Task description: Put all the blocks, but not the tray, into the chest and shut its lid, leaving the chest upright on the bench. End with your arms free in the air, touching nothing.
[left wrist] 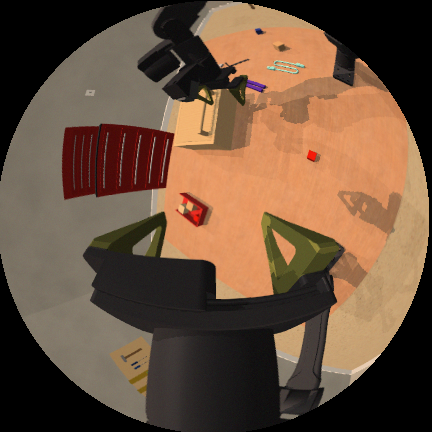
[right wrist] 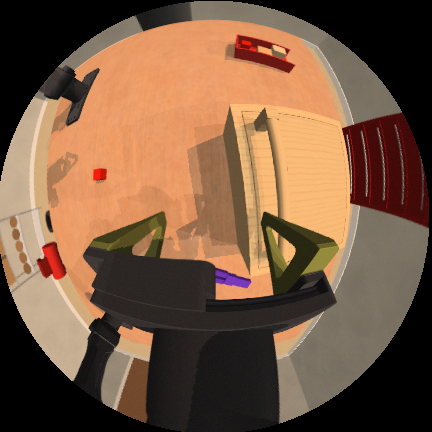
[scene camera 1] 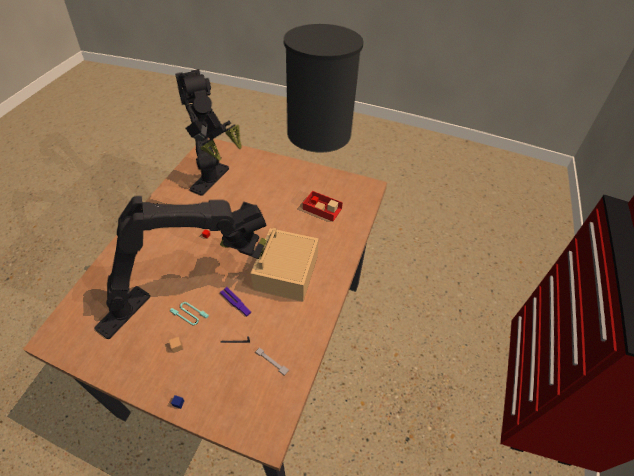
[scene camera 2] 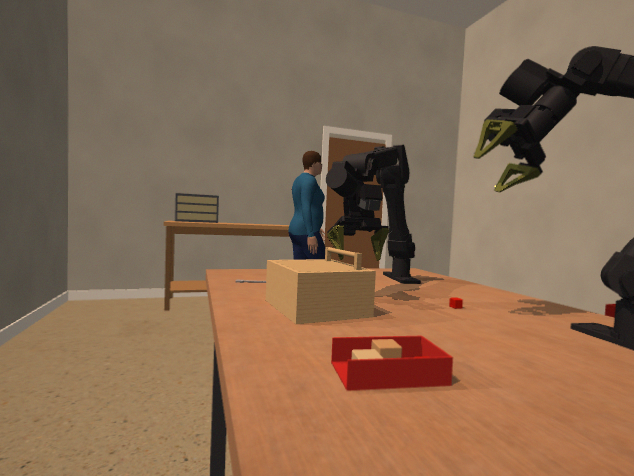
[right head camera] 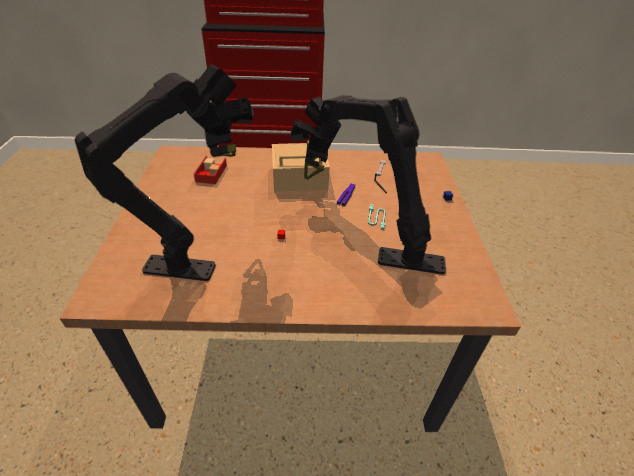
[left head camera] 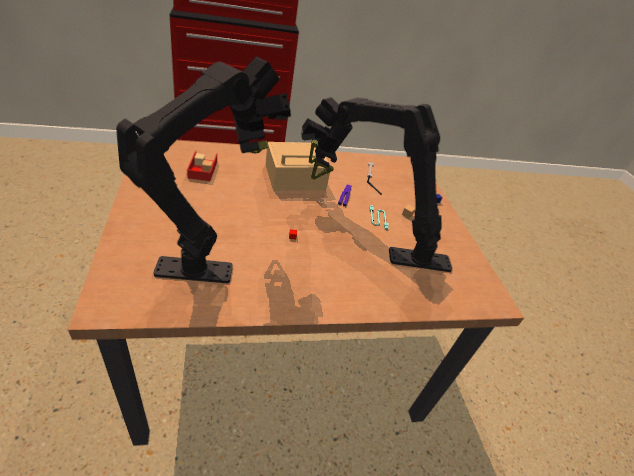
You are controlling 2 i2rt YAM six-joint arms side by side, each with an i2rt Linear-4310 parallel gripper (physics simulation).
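Frame: origin at the left arm's base, x ahead, y left, z up, level; centimetres.
Where they show: left gripper, fingertip midpoint: (left wrist: 213,216) (scene camera 1: 230,154) (scene camera 2: 486,175) (right head camera: 230,140) (left head camera: 253,136); right gripper, fingertip midpoint: (left wrist: 226,103) (right wrist: 213,216) (scene camera 1: 249,249) (right head camera: 306,170) (left head camera: 311,170); left arm's base, link origin: (right wrist: 82,94) (scene camera 1: 210,179) (right head camera: 179,268) (left head camera: 194,270); right arm's base, link origin: (scene camera 1: 123,312) (scene camera 2: 400,278) (right head camera: 411,261) (left head camera: 419,260).
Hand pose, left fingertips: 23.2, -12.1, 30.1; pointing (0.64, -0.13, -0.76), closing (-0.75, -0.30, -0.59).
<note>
Each offset is from my left fingertips to the top centre of the thing, as dx, dy, dz.
The wooden chest (left head camera: 299,180) (scene camera 1: 292,256) (scene camera 2: 332,294) stands upright, lid down. My right gripper (scene camera 2: 359,258) (right wrist: 213,216) is open and empty beside its handle; in the right wrist view one finger overlaps the lid. Contact is unclear. My left gripper (scene camera 2: 485,173) (left wrist: 213,216) is open and empty, high in the air. The red tray @(+27.1, +18.9, -26.5) (right head camera: 205,179) (scene camera 2: 399,373) holds two wooden blocks and a red block @(+22.8, +20.7, -27.7) (scene camera 1: 314,199). Another red block @(-5.0, -14.6, -27.9) (left head camera: 292,234) (scene camera 1: 205,233) lies mid-table. A wooden block @(+13.9, -56.3, -26.9) (left head camera: 408,211) (scene camera 1: 175,344) and a blue block @(+25.3, -70.5, -27.6) (right head camera: 448,195) (scene camera 1: 177,401) lie near the right arm's side.
Purple pliers @(+21.2, -33.8, -28.9) (left head camera: 345,195) (scene camera 1: 235,301) lie beside the chest. A mint cable @(+10.0, -44.8, -29.2) (right head camera: 376,217) (scene camera 1: 189,313), a black hooked tool @(+28.9, -45.9, -26.9) (scene camera 1: 235,340) and a grey wrench @(+42.2, -46.2, -29.4) (scene camera 1: 271,361) lie farther along the table. A red tool cabinet (right head camera: 263,61) stands behind the table.
</note>
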